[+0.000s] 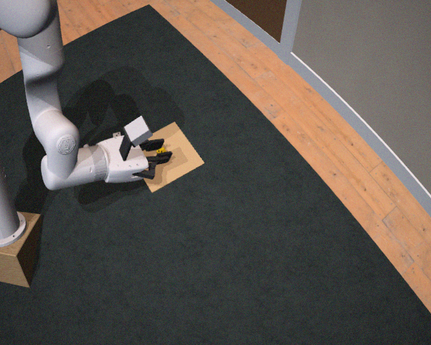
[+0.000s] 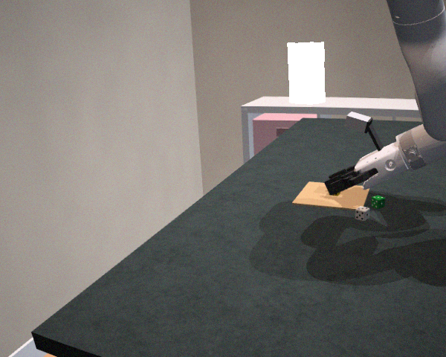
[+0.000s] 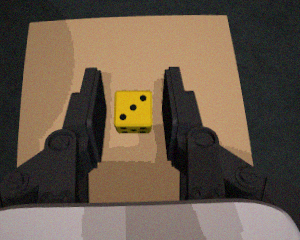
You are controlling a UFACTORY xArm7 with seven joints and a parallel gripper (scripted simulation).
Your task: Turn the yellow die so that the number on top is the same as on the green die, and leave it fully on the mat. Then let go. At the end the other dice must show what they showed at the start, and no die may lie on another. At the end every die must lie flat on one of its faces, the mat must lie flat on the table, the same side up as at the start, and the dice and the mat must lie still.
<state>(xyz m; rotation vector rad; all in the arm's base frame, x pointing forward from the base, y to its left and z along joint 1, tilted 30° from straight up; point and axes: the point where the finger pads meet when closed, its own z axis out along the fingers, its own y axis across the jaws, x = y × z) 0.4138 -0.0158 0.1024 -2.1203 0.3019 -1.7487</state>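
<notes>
The yellow die is 2 cm below my hand and 1 cm ahead of it. Also, from my hand: white die 10 cm to the left, 8 cm behind, 2 cm below; green die 9 cm behind, 3 cm to the left, 2 cm below; tan mat 3 cm below, 1 cm ahead.
</notes>
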